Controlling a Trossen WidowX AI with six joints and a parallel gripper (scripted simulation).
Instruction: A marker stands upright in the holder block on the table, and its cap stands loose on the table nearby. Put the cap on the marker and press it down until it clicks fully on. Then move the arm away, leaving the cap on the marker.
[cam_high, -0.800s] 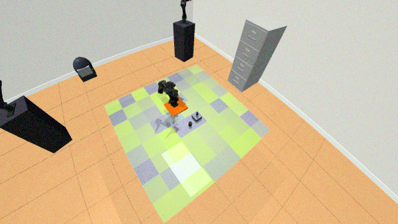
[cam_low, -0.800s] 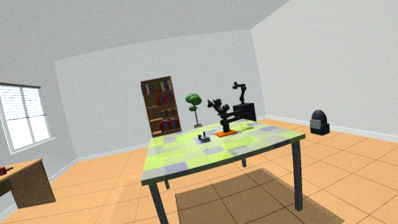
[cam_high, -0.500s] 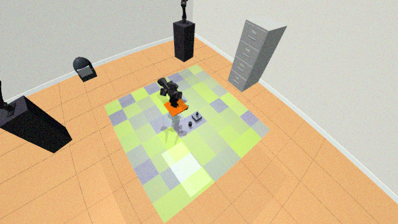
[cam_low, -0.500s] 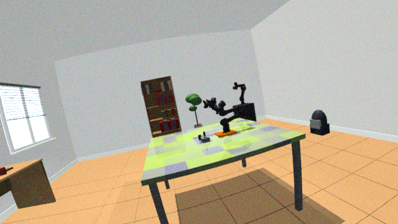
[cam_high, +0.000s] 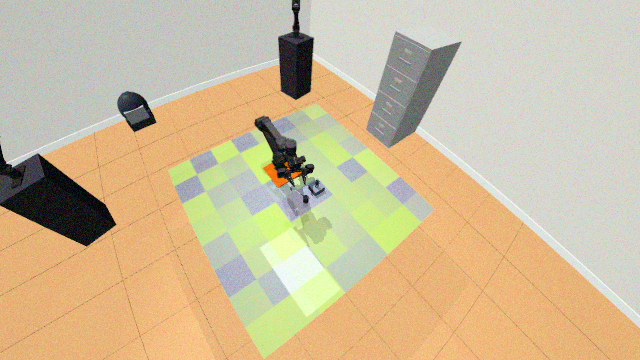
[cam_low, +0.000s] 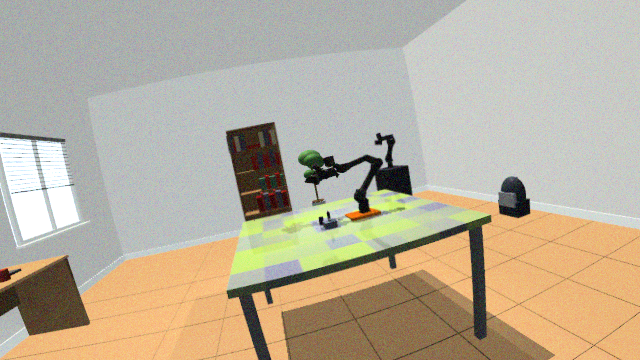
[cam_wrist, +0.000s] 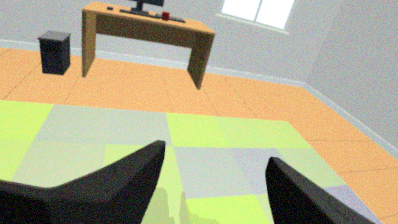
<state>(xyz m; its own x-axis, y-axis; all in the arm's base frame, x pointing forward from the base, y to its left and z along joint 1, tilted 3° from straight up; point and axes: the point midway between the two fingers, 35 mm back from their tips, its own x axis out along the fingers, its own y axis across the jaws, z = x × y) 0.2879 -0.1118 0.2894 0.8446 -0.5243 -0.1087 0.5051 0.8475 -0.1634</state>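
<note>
Now: gripper tip 27 cm above the dark marker cap, 8 cm to the right of it and 3 cm past it. Also, from my gripper tip: holder block: 27 cm below, 19 cm to the left, 4 cm behind.
</note>
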